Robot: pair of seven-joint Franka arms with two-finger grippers.
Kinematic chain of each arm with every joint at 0, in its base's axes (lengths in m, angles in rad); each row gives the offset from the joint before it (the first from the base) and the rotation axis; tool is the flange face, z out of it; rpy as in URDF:
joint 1: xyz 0 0 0.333 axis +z
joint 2: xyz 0 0 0 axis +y
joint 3: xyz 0 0 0.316 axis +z
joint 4: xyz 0.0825 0 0 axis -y
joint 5: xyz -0.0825 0 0.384 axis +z
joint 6: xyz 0 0 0 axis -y
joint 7: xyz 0.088 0 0 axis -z
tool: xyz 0 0 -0.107 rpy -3.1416 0 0
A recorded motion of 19 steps. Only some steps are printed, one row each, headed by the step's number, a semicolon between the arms.
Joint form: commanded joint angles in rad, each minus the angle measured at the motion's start. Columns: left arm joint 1, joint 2, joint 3, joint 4, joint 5, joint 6, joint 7; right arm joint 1, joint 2, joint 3, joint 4, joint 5, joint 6, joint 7.
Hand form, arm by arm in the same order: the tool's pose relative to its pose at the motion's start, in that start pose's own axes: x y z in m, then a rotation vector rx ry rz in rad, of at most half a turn. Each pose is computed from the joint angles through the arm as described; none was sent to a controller.
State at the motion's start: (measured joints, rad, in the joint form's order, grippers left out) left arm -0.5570 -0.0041 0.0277 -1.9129 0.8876 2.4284 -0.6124; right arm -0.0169 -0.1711 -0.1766 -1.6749 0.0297 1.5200 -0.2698
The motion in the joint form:
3: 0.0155 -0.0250 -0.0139 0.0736 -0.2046 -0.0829 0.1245; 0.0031 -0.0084 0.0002 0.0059 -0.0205 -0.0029 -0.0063
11: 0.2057 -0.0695 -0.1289 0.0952 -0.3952 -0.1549 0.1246; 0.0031 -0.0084 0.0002 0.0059 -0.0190 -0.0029 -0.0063
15: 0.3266 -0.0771 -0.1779 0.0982 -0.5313 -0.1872 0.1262; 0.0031 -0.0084 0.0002 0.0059 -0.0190 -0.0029 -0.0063
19: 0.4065 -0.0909 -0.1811 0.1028 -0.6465 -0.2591 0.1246; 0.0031 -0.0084 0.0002 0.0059 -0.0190 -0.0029 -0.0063
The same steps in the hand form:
3: 0.0234 -0.0283 -0.0268 -0.0685 -0.0581 -0.0736; -0.0031 0.0000 -0.0066 -0.0213 0.0056 -0.0090
11: 0.0216 -0.0826 -0.0323 -0.1084 -0.1531 -0.2785; -0.0030 -0.0002 -0.0066 -0.0198 0.0060 -0.0091
15: 0.0106 -0.1175 -0.0182 -0.1427 -0.2346 -0.4199; -0.0030 -0.0002 -0.0066 -0.0198 0.0060 -0.0091
19: -0.0065 -0.1558 -0.0072 -0.1582 -0.3360 -0.5528; -0.0030 -0.0002 -0.0066 -0.0198 0.0060 -0.0091

